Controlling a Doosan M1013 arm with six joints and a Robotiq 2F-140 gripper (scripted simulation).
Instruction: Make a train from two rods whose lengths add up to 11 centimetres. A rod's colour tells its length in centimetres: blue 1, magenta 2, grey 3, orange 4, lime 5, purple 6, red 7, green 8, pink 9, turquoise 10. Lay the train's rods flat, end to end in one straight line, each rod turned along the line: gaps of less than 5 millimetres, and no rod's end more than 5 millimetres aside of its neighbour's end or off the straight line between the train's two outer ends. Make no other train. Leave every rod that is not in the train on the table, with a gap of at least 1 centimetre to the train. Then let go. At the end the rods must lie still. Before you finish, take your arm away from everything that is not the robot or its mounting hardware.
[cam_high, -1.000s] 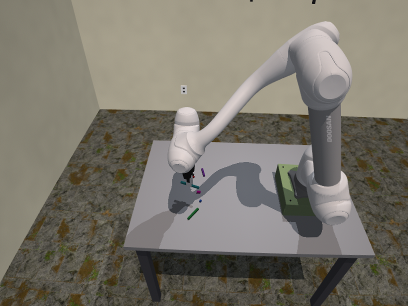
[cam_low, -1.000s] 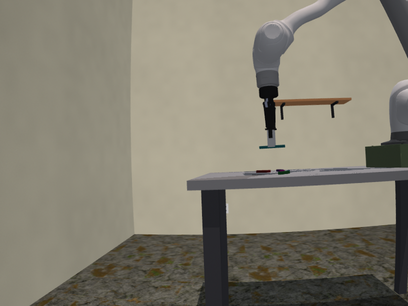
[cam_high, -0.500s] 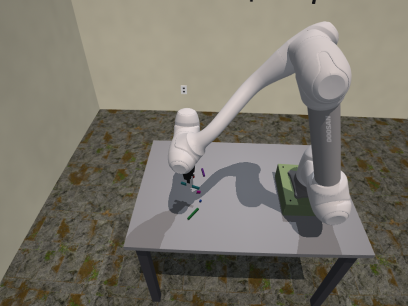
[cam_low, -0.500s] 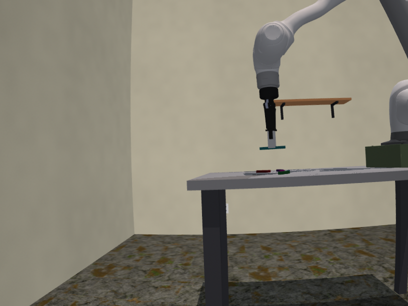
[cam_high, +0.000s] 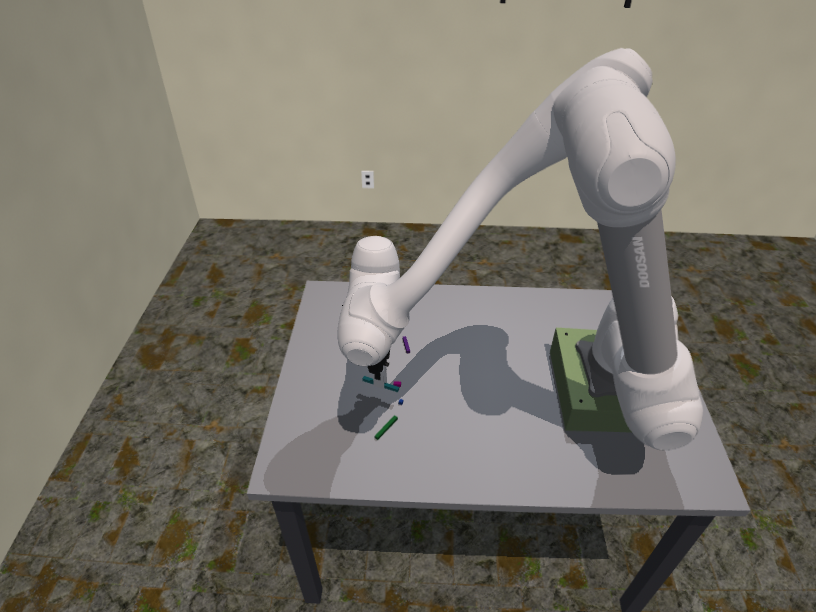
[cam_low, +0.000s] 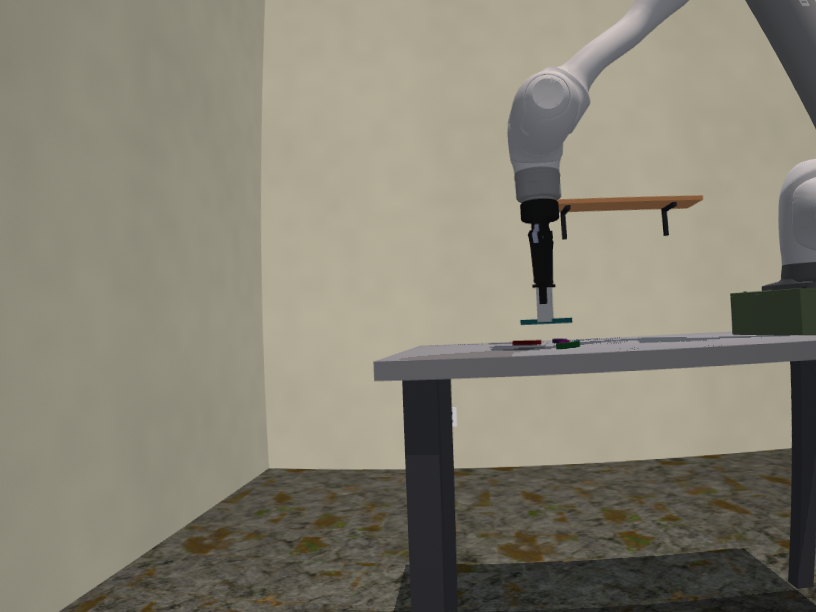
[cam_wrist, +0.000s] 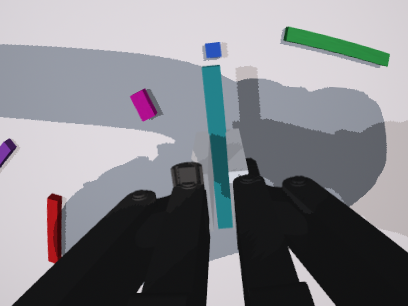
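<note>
Right now my hand is 80 mm above the blue rod, 50 mm past it and 20 mm to the right of it. Round my hand: turquoise rod 30 mm below; then magenta rod 80 mm below, 40 mm to the right, 40 mm behind; then green rod 110 mm to the left, 80 mm below, 20 mm behind.
</note>
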